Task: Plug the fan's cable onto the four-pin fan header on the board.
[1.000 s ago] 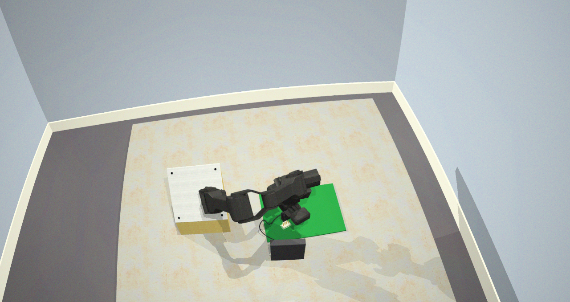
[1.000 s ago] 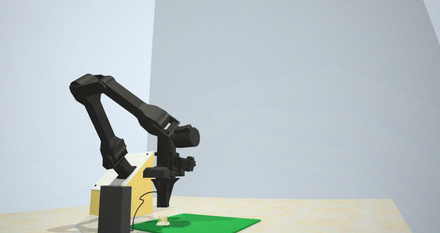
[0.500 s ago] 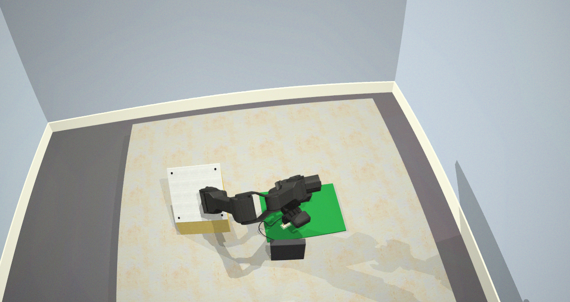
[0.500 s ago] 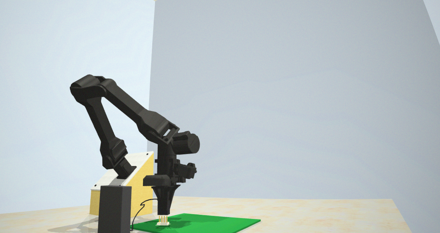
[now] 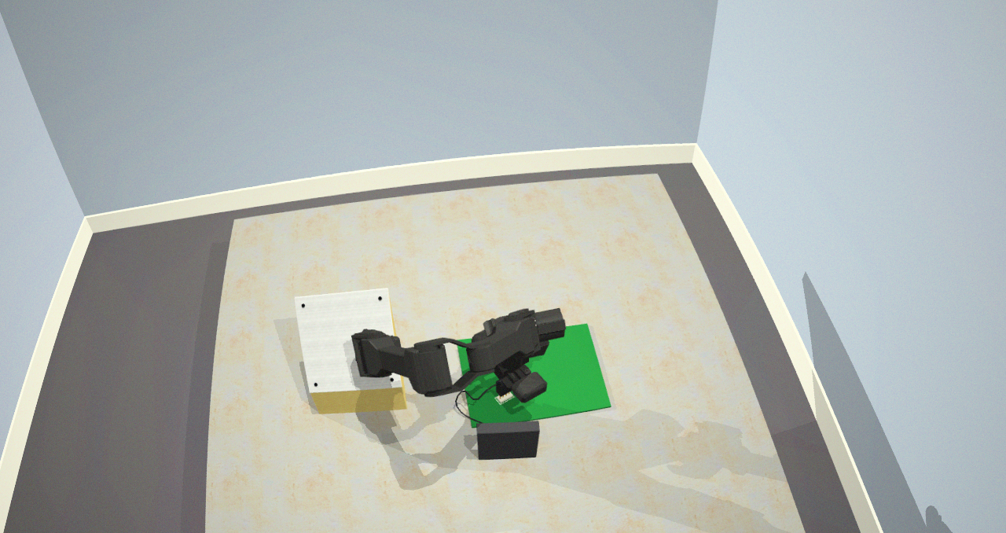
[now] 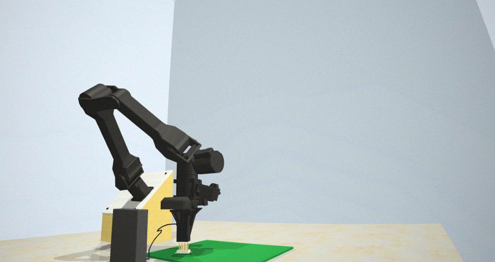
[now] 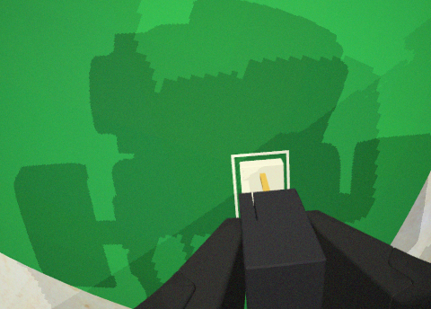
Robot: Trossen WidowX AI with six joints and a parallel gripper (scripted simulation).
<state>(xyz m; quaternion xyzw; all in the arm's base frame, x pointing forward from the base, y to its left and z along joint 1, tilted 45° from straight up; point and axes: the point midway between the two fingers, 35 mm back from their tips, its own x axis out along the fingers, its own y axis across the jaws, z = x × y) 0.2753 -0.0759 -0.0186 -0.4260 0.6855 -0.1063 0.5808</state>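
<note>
The dark fan plug is 1 cm behind my gripper tip and 1 cm above it. Round my gripper tip: fan box: 14 cm to the right, 2 cm behind, 2 cm above; then green board: 6 cm below, 6 cm ahead, 5 cm to the left; then white four-pin header: 4 cm below, 1 cm behind.
</note>
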